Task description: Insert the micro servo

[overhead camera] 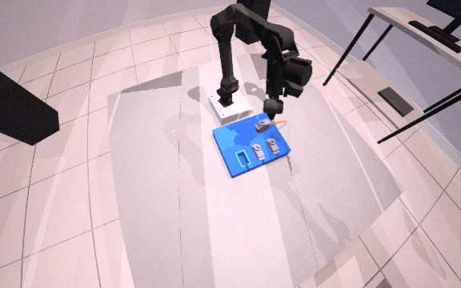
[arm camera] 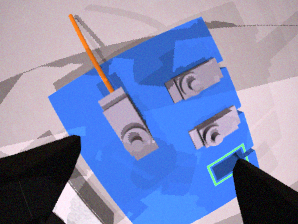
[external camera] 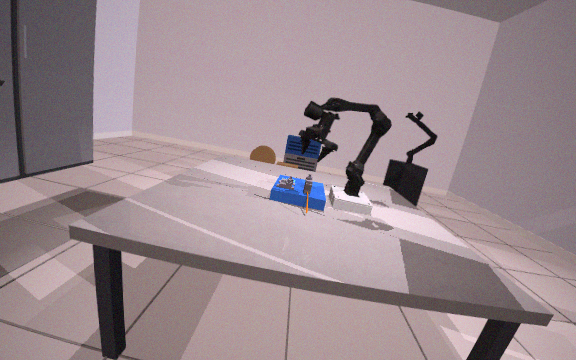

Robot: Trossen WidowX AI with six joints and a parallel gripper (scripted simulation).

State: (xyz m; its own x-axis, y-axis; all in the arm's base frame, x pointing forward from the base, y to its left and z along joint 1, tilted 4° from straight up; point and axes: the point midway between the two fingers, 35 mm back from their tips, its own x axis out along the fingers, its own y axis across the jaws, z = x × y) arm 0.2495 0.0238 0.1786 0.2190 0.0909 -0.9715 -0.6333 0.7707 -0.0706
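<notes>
Now: gripper tip 180 mm above the blue deck, 60 mm to the left of it and 40 mm past it.
</notes>
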